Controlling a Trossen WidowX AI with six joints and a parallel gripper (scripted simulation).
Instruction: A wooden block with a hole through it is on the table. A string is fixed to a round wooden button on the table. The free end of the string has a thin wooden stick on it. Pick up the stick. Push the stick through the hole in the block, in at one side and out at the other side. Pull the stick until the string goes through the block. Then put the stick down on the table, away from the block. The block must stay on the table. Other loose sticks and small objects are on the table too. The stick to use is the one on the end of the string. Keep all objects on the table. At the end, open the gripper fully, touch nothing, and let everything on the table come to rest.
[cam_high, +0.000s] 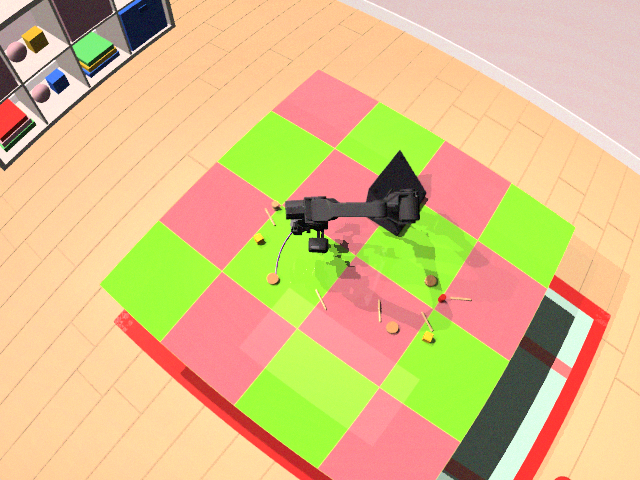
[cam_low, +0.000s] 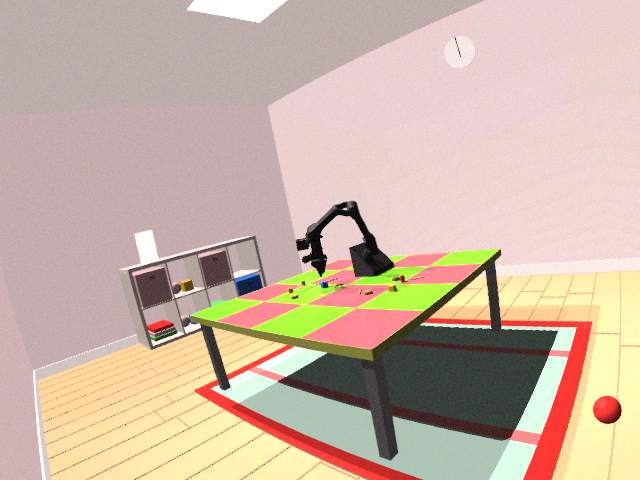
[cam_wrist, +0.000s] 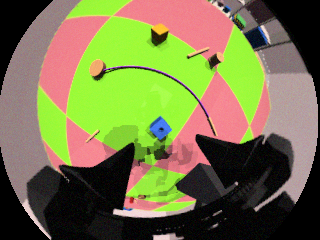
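Now: gripper tip 50 mm above the blue block. From my gripper tip the other things lie so: round wooden button 190 mm ahead, 60 mm below, 50 mm to the right; then red bead 460 mm to the left, 70 mm behind, 50 mm below; then wooden block 210 mm to the right, 60 mm below, 40 mm behind.
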